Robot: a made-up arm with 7 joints. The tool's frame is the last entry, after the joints.
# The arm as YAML. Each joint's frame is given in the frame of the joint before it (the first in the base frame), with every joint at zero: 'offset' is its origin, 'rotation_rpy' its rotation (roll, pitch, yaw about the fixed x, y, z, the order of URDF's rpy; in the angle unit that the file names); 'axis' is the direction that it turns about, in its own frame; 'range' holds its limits. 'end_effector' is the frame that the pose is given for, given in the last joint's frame.
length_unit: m
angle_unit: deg
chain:
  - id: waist
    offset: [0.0, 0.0, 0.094]
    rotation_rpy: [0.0, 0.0, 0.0]
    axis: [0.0, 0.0, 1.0]
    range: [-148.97, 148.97]
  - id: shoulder
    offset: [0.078, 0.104, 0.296]
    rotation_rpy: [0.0, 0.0, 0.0]
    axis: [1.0, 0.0, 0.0]
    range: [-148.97, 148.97]
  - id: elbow
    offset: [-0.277, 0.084, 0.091]
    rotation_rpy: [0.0, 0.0, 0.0]
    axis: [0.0, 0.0, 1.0]
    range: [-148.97, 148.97]
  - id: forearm
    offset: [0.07, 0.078, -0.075]
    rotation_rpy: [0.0, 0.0, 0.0]
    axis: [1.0, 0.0, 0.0]
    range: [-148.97, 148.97]
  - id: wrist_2
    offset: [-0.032, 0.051, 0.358]
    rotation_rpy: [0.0, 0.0, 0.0]
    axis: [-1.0, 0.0, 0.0]
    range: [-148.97, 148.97]
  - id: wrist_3
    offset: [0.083, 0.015, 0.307]
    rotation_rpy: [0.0, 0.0, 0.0]
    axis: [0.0, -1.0, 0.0]
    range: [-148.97, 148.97]
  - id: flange
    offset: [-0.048, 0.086, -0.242]
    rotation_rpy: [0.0, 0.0, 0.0]
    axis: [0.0, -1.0, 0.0]
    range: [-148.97, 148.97]
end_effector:
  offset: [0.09, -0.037, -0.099]
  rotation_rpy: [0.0, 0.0, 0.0]
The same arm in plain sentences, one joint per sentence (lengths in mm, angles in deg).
The arm has seven revolute joints in a row. What follows holds with every joint at zero, and every direction is one of the base frame's. The first joint is mounted 94 mm along +z from the base frame's origin and turns about +z, from -148.97 to 148.97 deg. The second joint is mounted 78 mm along +x and 104 mm along +y and 296 mm along +z from the first joint and turns about +x, from -148.97 to 148.97 deg. The third joint is mounted 277 mm along -x and 84 mm along +y and 91 mm along +z from the second joint and turns about +z, from -148.97 to 148.97 deg. The fourth joint is mounted 70 mm along +x and 78 mm along +y and 75 mm along -z from the third joint and turns about +x, from -148.97 to 148.97 deg. The fifth joint is mounted 32 mm along -x and 51 mm along +y and 358 mm along +z from the fourth joint and turns about -x, from -148.97 to 148.97 deg. The sixth joint is mounted 83 mm along +x and 15 mm along +y and 307 mm along +z from the fifth joint and turns about -y, from -148.97 to 148.97 deg. The seventh joint is mounted 48 mm along -x and 86 mm along +y and 242 mm along -z from the sixth joint and turns about -y, from -148.97 to 148.97 deg. The tool frame, which is the frame that the pose is given for, is mounted 90 mm along +x and 37 mm along -y and 99 mm along -z from the seventh joint; its axes are parallel to the base frame's.
